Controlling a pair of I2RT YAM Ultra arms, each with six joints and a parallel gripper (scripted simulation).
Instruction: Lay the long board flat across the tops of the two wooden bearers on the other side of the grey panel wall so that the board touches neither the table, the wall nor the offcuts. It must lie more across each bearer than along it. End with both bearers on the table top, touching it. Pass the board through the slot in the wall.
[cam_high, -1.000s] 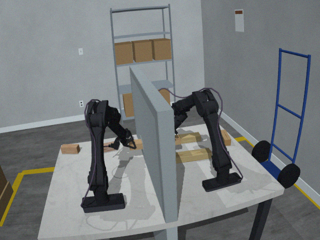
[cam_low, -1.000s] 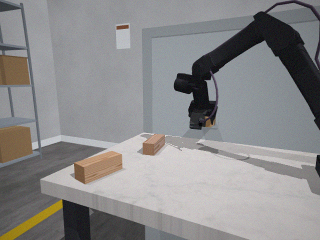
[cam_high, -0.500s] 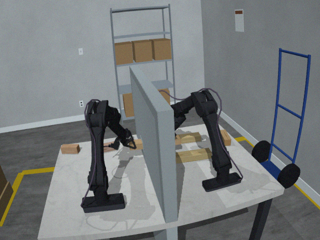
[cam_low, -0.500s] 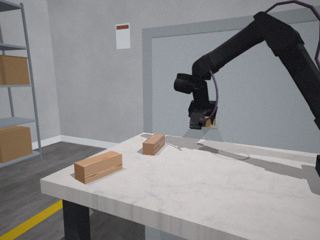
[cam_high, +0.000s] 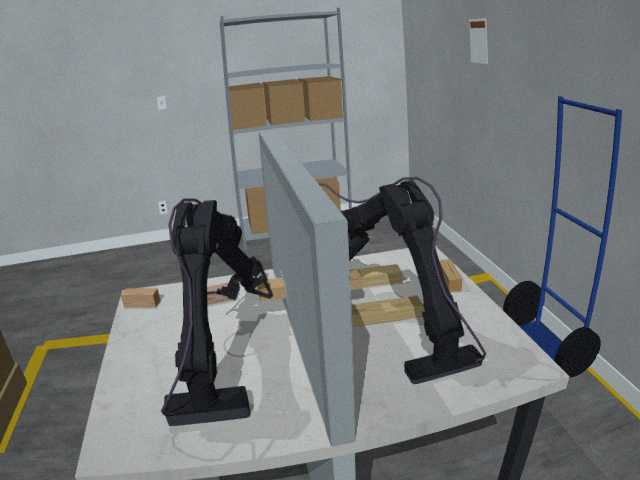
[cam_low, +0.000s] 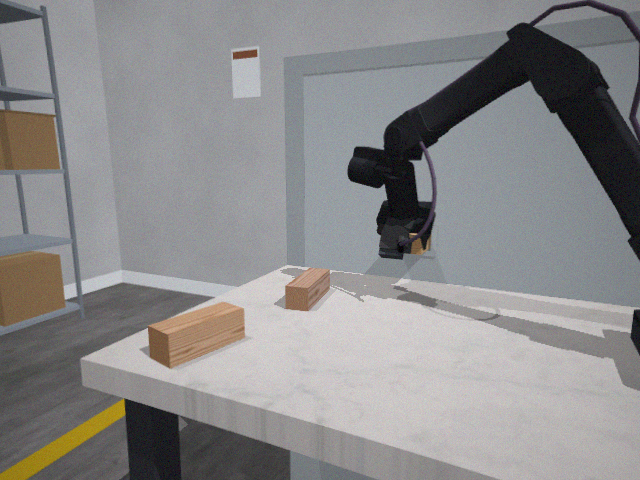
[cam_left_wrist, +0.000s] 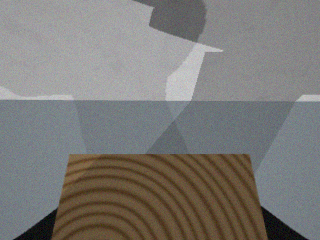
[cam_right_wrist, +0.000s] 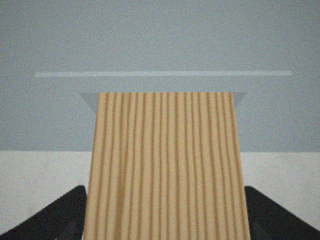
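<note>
The long board is 20 mm to the left of my right hand and 10 mm below it.
</note>
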